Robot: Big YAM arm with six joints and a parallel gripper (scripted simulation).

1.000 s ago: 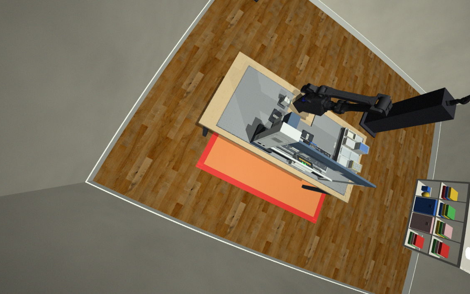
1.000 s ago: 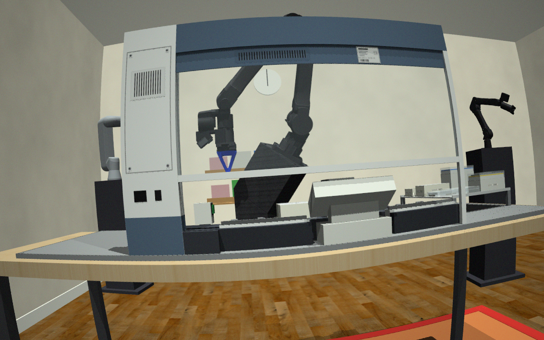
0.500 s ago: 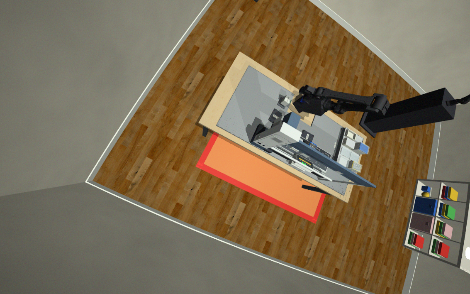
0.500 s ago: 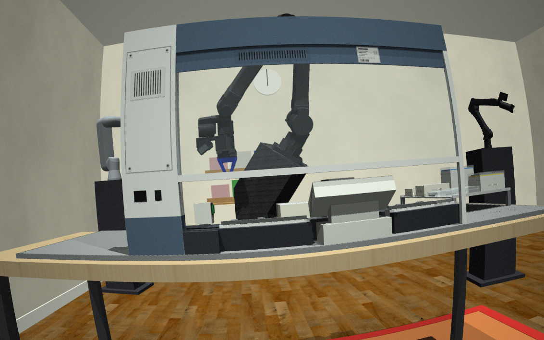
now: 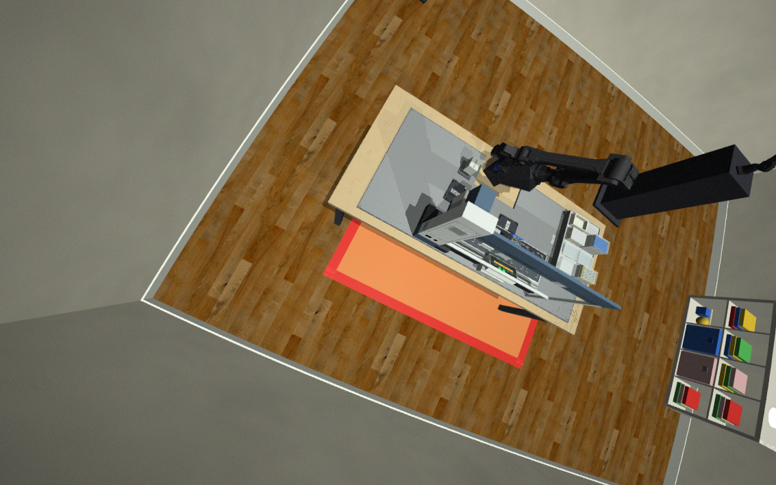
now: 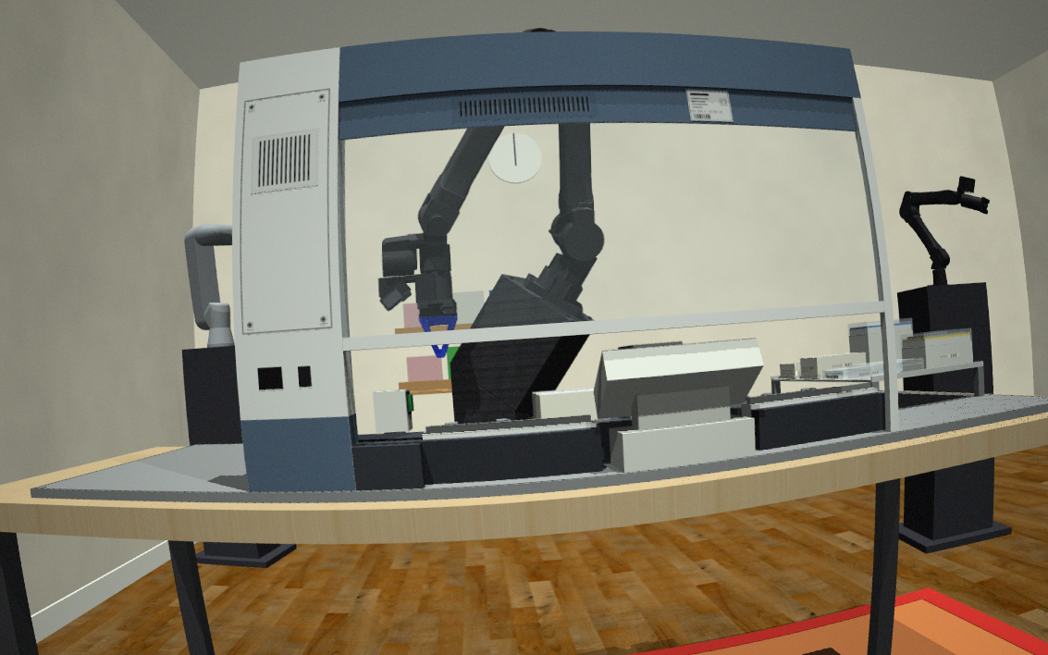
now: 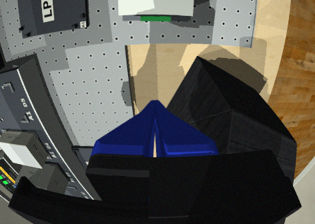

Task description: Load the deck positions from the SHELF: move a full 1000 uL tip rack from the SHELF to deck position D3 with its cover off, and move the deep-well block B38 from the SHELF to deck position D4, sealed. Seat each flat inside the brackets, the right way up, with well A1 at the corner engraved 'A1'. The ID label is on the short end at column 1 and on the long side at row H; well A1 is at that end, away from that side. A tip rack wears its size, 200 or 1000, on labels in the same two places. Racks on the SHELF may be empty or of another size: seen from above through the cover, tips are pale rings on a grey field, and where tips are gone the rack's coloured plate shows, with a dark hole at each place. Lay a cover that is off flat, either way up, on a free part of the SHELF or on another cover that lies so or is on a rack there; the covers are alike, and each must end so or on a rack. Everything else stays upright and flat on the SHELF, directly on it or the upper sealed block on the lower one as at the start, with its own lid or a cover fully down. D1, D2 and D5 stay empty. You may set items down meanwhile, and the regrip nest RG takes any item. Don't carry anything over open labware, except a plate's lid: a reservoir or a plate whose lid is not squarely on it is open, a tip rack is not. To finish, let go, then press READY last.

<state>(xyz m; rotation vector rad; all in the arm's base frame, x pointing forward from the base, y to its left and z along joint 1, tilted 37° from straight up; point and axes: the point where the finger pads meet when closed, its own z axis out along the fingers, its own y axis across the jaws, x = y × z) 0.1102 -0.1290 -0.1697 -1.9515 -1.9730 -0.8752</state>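
Now: hand 9 cm above the green button and 6 cm to the left of it. Also, from my hand: dark pad 19 cm ahead, 16 cm below, 8 cm to the right; white ready button block 10 cm below, 7 cm to the right, 1 cm ahead; blue tip rack 34 cm to the left, 30 cm ahead, 5 cm below.
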